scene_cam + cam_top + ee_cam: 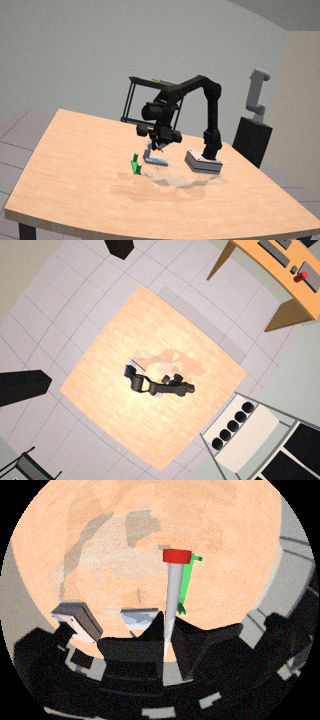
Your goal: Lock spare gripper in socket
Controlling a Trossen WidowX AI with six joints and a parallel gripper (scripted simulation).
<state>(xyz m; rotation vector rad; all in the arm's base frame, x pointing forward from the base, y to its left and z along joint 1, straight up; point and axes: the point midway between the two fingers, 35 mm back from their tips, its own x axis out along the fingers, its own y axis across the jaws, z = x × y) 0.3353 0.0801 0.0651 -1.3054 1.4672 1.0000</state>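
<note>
Now: the grey mount 50 mm behind my gripper tip, 100 mm to the right of it and 40 mm below it. Round my gripper tip: green cradle: 60 mm ahead, 70 mm below; spare gripper: 70 mm behind, 100 mm to the right, 20 mm above.
</note>
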